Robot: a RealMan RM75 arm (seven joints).
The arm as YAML. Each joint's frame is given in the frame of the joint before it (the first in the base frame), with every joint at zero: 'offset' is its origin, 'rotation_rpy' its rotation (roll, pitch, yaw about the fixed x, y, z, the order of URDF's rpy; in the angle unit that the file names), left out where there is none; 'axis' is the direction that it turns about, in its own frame. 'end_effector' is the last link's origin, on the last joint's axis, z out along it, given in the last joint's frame.
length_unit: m
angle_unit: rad
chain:
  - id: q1
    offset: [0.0, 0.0, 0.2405]
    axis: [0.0, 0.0, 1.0]
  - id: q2
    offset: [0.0, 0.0, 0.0]
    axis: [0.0, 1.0, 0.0]
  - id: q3
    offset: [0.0, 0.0, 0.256]
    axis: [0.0, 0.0, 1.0]
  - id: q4
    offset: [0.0, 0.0, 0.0]
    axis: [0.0, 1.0, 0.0]
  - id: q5
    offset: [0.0, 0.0, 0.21]
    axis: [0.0, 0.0, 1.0]
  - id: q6
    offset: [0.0, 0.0, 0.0]
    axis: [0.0, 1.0, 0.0]
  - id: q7
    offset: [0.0, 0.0, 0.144]
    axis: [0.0, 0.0, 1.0]
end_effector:
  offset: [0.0, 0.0, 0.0]
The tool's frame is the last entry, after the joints.
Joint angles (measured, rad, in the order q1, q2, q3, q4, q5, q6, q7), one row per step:
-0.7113 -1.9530 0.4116 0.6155 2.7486 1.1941 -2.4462
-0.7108 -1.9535 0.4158 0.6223 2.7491 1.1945 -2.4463
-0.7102 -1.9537 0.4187 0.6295 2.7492 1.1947 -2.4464
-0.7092 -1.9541 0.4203 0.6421 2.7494 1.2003 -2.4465
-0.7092 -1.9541 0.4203 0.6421 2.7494 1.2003 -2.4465
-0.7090 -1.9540 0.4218 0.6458 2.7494 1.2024 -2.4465
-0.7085 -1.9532 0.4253 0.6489 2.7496 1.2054 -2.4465
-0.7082 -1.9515 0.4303 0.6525 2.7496 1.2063 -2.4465
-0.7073 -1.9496 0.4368 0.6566 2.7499 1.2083 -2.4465
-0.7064 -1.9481 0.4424 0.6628 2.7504 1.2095 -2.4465
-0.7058 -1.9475 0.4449 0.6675 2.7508 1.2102 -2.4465
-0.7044 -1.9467 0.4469 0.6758 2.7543 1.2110 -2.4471
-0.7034 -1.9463 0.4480 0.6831 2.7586 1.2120 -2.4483
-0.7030 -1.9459 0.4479 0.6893 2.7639 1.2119 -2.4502
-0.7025 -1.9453 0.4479 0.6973 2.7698 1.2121 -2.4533
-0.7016 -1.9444 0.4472 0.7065 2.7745 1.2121 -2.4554
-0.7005 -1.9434 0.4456 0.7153 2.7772 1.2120 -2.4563
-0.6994 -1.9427 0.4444 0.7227 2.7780 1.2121 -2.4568
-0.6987 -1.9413 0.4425 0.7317 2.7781 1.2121 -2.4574
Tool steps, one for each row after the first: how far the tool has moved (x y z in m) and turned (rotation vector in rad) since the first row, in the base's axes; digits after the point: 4 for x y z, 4 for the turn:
0.0003 0.0005 0.0012 0.0010 0.0063 -0.0034
0.0004 0.0011 0.0028 0.0037 0.0121 -0.0065
0.0011 0.0017 0.0054 0.0067 0.0172 -0.0107
0.0011 0.0017 0.0054 0.0067 0.0172 -0.0107
0.0013 0.0018 0.0061 0.0066 0.0192 -0.0125
0.0015 0.0018 0.0069 0.0043 0.0221 -0.0144
0.0016 0.0023 0.0083 0.0036 0.0281 -0.0174
0.0016 0.0025 0.0097 0.0014 0.0349 -0.0204
0.0016 0.0029 0.0117 0.0015 0.0428 -0.0239
0.0016 0.0033 0.0130 0.0026 0.0475 -0.0260
0.0012 0.0035 0.0153 0.0051 0.0563 -0.0272
0.0008 0.0036 0.0173 0.0070 0.0639 -0.0275
0.0003 0.0038 0.0192 0.0095 0.0713 -0.0266
-0.0001 0.0041 0.0216 0.0131 0.0798 -0.0252
-0.0006 0.0045 0.0246 0.0189 0.0883 -0.0247
-0.0010 0.0050 0.0275 0.0258 0.0952 -0.0248
-0.0012 0.0053 0.0299 0.0319 0.0998 -0.0254
-0.0012 0.0061 0.0331 0.0407 0.1050 -0.0267

